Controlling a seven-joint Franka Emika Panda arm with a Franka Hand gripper.
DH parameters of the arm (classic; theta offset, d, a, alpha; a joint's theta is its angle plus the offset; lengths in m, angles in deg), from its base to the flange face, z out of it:
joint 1: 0 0.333 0 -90
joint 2: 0 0 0 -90
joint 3: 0 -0.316 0.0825 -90
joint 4: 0 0 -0.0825 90
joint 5: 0 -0.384 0 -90
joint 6: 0 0 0.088 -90
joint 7: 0 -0.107 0 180
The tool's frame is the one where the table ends.
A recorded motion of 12 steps. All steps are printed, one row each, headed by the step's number.
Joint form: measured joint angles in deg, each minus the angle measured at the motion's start. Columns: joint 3, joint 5, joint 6, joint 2, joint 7, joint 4, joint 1.
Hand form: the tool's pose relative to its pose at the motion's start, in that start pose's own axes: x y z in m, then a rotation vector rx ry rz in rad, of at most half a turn. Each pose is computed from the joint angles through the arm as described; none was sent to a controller.
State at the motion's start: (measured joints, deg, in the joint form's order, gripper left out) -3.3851 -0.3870 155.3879 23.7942 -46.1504 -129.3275 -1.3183
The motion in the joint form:
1: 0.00 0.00 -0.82 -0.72 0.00 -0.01 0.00
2: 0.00 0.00 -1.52 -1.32 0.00 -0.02 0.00
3: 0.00 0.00 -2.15 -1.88 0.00 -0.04 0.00
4: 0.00 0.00 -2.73 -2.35 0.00 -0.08 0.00
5: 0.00 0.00 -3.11 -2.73 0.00 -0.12 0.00
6: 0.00 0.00 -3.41 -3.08 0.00 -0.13 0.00
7: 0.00 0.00 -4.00 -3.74 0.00 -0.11 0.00
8: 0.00 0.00 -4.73 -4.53 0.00 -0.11 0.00
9: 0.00 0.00 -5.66 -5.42 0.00 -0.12 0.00
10: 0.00 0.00 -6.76 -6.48 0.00 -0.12 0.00
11: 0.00 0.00 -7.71 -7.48 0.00 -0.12 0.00
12: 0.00 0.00 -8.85 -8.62 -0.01 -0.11 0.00
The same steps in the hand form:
1: 0.0003 -0.0005 -0.0054 -0.0018 -0.0009 -0.0004
2: 0.0005 -0.0008 -0.0099 -0.0036 -0.0019 -0.0006
3: 0.0006 -0.0010 -0.0141 -0.0050 -0.0027 -0.0009
4: 0.0005 -0.0010 -0.0173 -0.0072 -0.0042 -0.0011
5: 0.0005 -0.0010 -0.0201 -0.0079 -0.0044 -0.0013
6: 0.0007 -0.0013 -0.0228 -0.0076 -0.0038 -0.0015
7: 0.0011 -0.0019 -0.0282 -0.0069 -0.0023 -0.0018
8: 0.0015 -0.0024 -0.0345 -0.0066 -0.0011 -0.0021
9: 0.0016 -0.0027 -0.0414 -0.0078 -0.0011 -0.0025
10: 0.0017 -0.0030 -0.0497 -0.0090 -0.0010 -0.0029
11: 0.0018 -0.0034 -0.0576 -0.0090 0.0002 -0.0033
12: 0.0017 -0.0036 -0.0667 -0.0096 0.0011 -0.0036

